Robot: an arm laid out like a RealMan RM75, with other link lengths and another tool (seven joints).
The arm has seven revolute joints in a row. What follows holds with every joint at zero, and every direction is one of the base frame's.
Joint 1 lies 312.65 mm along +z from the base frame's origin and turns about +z.
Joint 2 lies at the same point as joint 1 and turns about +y.
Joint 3 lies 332.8 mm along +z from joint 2 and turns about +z.
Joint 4 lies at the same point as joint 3 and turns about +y.
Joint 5 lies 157.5 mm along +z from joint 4 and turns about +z.
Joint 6 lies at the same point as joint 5 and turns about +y.
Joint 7 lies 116.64 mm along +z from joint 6 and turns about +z.
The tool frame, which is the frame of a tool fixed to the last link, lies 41 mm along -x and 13 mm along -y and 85 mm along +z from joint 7; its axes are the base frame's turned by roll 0, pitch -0.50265 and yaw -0.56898 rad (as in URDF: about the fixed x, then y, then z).
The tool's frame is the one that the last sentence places.
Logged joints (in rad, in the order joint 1, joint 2, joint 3, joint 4, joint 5, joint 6, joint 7), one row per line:
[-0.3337, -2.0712, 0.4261, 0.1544, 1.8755, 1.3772, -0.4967]
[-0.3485, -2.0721, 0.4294, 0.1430, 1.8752, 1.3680, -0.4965]
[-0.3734, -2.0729, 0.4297, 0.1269, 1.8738, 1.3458, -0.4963]
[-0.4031, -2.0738, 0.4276, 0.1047, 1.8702, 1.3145, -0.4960]
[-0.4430, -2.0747, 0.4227, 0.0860, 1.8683, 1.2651, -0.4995]
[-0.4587, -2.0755, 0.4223, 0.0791, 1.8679, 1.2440, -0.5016]
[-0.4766, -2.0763, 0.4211, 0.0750, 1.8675, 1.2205, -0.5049]
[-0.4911, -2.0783, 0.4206, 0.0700, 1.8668, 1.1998, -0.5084]
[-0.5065, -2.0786, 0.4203, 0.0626, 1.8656, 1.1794, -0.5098]
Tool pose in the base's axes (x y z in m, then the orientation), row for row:
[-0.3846, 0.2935, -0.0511, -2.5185, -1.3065, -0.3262]
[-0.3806, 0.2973, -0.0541, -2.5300, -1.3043, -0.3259]
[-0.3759, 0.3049, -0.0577, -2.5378, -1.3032, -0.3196]
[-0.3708, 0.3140, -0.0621, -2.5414, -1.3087, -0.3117]
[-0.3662, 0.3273, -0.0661, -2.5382, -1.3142, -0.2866]
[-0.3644, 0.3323, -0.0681, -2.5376, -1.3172, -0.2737]
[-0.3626, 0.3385, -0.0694, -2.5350, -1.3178, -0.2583]
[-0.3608, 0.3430, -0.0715, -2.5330, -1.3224, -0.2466]
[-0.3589, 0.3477, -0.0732, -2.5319, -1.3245, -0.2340]
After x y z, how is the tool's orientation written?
As a rotation vector, in radians.
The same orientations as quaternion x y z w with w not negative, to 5 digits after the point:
[-0.87288, -0.45281, -0.11306, 0.14236]
[-0.87464, -0.45090, -0.11267, 0.13785]
[-0.87594, -0.44981, -0.11031, 0.13503]
[-0.87600, -0.45110, -0.10744, 0.13265]
[-0.87561, -0.45337, -0.09887, 0.13410]
[-0.87551, -0.45445, -0.09443, 0.13431]
[-0.87546, -0.45510, -0.08920, 0.13601]
[-0.87493, -0.45678, -0.08518, 0.13635]
[-0.87481, -0.45764, -0.08085, 0.13688]

